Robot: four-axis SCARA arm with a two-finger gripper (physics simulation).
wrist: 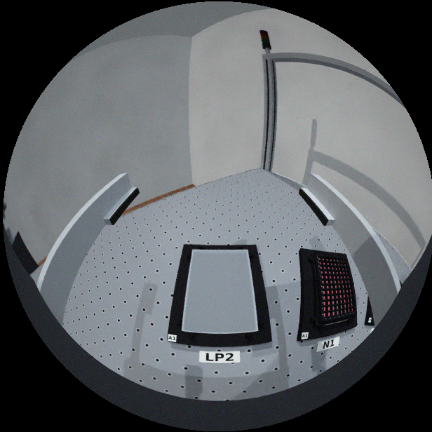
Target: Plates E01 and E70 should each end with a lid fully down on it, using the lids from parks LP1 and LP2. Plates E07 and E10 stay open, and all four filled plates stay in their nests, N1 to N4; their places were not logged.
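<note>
A pale, clear-looking lid lies flat in the black frame of park LP2, at the lower middle of the wrist view. Its label LP2 faces the camera. Nest N1 stands to the right and holds a dark plate with red wells; no lid shows on it, and its plate code cannot be read here. My gripper is open and empty, its two fingers wide apart to the left and right, above the table. Park LP1 and plates E01 and E70 cannot be made out.
The perforated table runs back to the walls. Part of another black nest shows at the right edge, mostly behind the right finger. A grey post with a signal light stands at the back corner. A dark object shows at the far left.
</note>
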